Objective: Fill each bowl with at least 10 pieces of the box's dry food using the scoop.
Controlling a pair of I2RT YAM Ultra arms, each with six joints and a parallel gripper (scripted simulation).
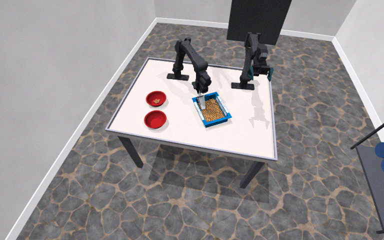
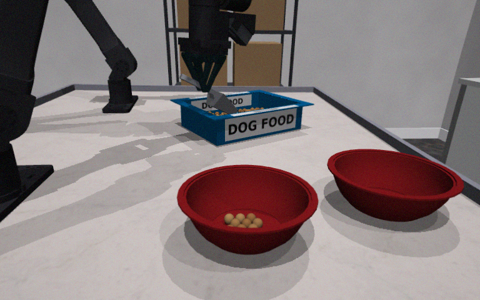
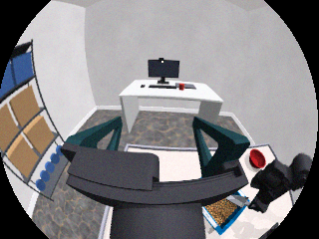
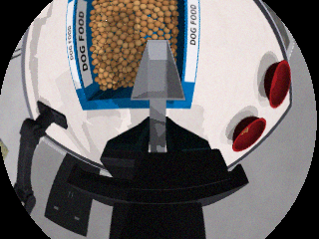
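Right now the blue dog food box is 8 cm ahead of my right hand, 11 cm to the left of it and 7 cm below it. The rest, counted from my right hand: grey scoop (3 cm ahead, 2 cm to the left, 3 cm below).
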